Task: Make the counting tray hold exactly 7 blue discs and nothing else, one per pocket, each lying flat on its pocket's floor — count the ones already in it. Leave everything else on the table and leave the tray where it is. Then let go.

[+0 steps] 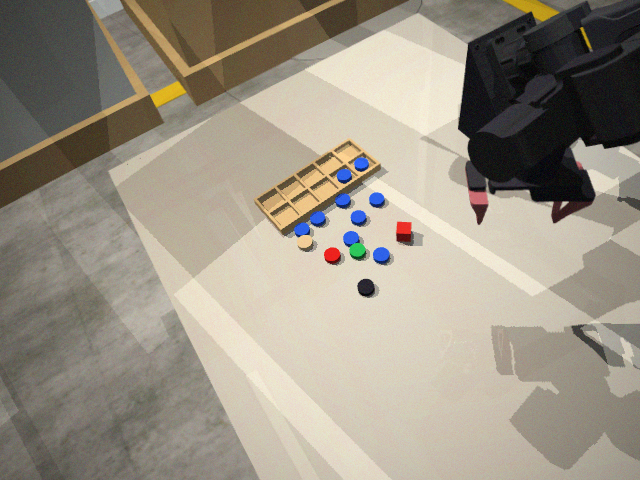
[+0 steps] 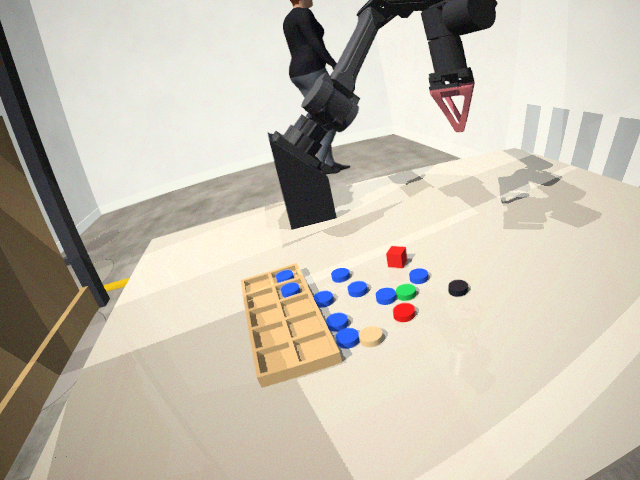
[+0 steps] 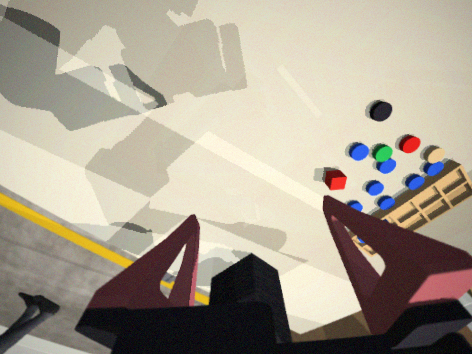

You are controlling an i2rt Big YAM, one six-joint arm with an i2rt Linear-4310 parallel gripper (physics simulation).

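Observation:
The wooden counting tray (image 1: 285,228) (image 2: 299,372) (image 3: 430,191) has two rows of pockets. One blue disc (image 1: 361,163) (image 2: 284,275) lies in an end pocket, and a second blue disc (image 1: 344,176) (image 2: 290,289) lies in the neighbouring pocket of the same row. The other pockets look empty. Several loose blue discs lie on the table beside that row's long side, among them one (image 1: 342,200) (image 2: 324,298) close to the tray wall and one (image 1: 381,255) (image 2: 418,275) (image 3: 358,151) farther out. My gripper (image 1: 517,222) (image 2: 459,130) (image 3: 258,211) is open and empty, high above the table, away from the tray.
A tan disc (image 1: 305,242) (image 2: 371,336) is beside a blue one. A green disc (image 1: 357,251) (image 2: 405,291), red disc (image 1: 332,255) (image 2: 403,312), black disc (image 1: 366,287) (image 2: 458,287) and red cube (image 1: 403,231) (image 2: 396,256) lie on the table. A person (image 2: 306,46) stands behind the arm.

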